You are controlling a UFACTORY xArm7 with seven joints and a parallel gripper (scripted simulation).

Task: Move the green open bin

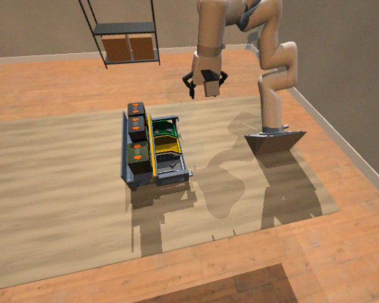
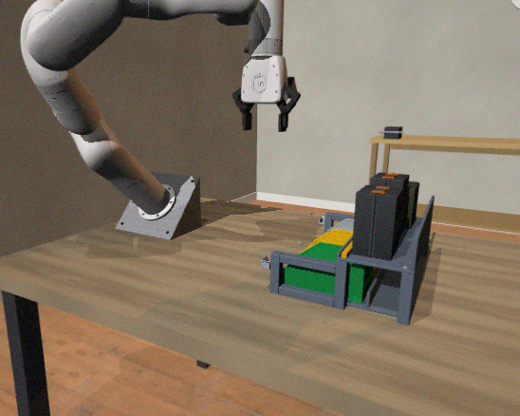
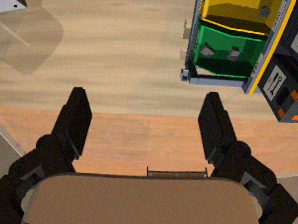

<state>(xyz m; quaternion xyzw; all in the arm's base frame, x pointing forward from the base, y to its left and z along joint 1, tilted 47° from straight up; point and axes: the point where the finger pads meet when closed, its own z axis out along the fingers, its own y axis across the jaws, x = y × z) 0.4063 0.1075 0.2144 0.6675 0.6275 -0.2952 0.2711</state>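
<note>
Now: the green open bin 28 cm below my hand, 19 cm ahead of it and 9 cm to the right of it. Also, from my hand: yellow bin: 28 cm below, 20 cm ahead, 2 cm to the left; then grey bin: 28 cm below, 20 cm ahead, 13 cm to the left.
</note>
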